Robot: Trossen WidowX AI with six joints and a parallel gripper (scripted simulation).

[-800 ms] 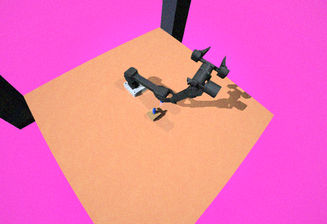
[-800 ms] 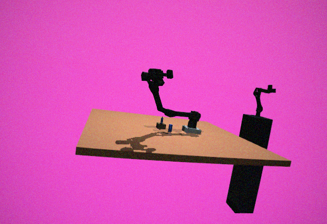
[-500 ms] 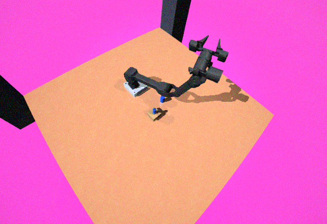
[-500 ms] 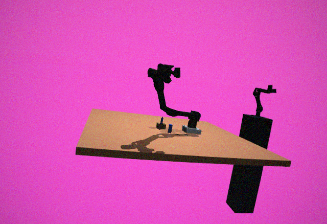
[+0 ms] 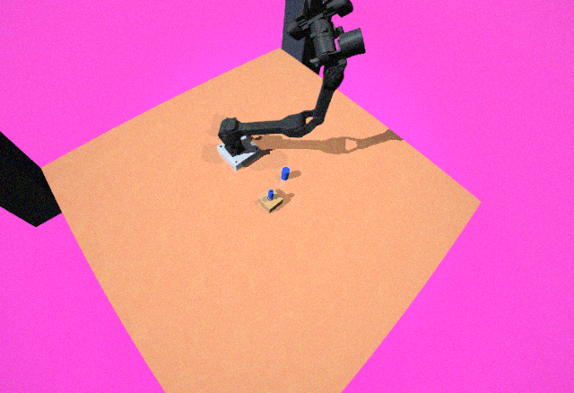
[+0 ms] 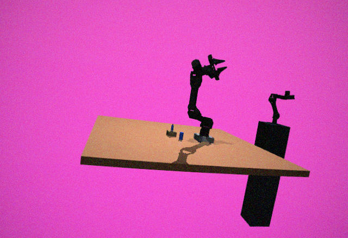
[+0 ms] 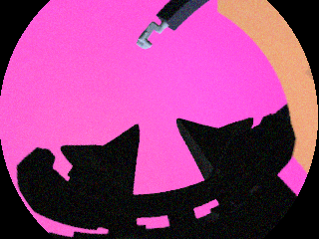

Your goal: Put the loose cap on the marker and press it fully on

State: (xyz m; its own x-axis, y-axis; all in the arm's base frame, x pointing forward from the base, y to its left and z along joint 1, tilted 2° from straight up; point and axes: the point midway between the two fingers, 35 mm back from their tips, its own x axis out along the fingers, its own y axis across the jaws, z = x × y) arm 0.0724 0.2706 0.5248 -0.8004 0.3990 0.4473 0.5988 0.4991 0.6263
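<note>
Now: gripper tip 55 cm above the blue cap, 19 cm to the left of it and 18 cm short of it. Also, from my gripper tip: holder block 56 cm below, 30 cm to the right, 23 cm ahead.
</note>
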